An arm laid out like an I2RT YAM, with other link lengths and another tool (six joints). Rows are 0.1 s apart.
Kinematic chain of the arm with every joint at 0, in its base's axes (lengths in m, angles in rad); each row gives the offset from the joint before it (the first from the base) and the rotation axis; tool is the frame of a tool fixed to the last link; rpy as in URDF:
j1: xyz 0 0 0.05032 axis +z
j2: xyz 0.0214 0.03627 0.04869 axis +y
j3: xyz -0.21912 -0.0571 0 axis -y
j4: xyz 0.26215 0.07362 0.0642 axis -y
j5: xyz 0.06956 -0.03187 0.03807 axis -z
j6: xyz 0.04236 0 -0.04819 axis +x
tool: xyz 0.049 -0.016 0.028 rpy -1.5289 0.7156 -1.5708
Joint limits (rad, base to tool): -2.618..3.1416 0..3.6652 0..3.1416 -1.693..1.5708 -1.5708..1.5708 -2.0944..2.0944
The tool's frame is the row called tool.
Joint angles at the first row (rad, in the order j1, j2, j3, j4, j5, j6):
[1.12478, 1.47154, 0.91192, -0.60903, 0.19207, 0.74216]
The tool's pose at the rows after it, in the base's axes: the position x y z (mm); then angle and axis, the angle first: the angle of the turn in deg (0 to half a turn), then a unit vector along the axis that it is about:
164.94 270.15 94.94 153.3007 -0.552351 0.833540 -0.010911
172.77 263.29 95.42 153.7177 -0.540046 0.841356 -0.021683
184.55 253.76 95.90 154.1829 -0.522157 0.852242 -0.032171
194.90 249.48 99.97 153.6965 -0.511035 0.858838 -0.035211
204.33 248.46 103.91 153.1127 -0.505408 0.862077 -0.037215
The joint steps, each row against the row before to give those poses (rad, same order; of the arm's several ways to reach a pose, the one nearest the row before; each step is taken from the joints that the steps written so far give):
[-0.01451, -0.00192, 0.01297, -0.02098, 0.01182, 0.00380]
[-0.02973, 0.00002, 0.00305, -0.01563, 0.00917, -0.00074]
[-0.04656, 0.00000, 0.00305, -0.01336, 0.00495, -0.00421]
[-0.03546, -0.00001, 0.01296, -0.00228, 0.00039, -0.01105]
[-0.02709, 0.00954, 0.02063, 0.00151, -0.00039, -0.01565]

